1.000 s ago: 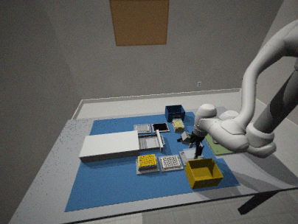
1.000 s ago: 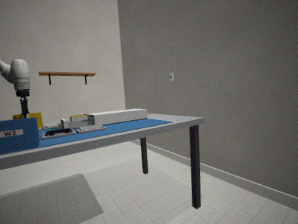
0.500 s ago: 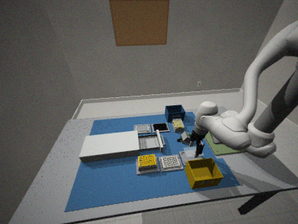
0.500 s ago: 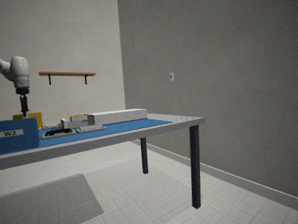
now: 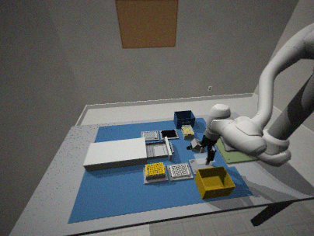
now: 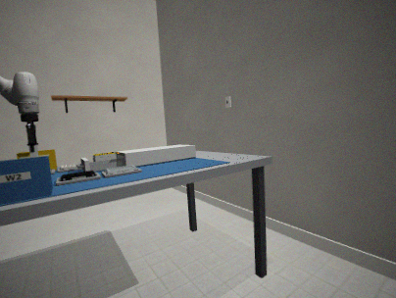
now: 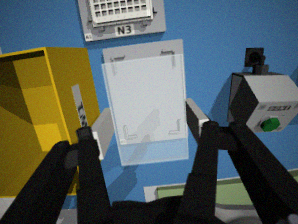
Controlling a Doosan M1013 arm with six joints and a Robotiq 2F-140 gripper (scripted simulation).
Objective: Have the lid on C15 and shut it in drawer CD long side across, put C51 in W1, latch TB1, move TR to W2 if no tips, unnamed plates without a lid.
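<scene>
Right now the white plate is 170 mm ahead of my hand, 50 mm to the left of it and 100 mm below it. Also, from my hand: plate lid: 20 mm below; yellow waste bin W1: 30 mm behind, 150 mm to the left, 80 mm below; DONE key box: 170 mm to the right, 70 mm below.
</scene>
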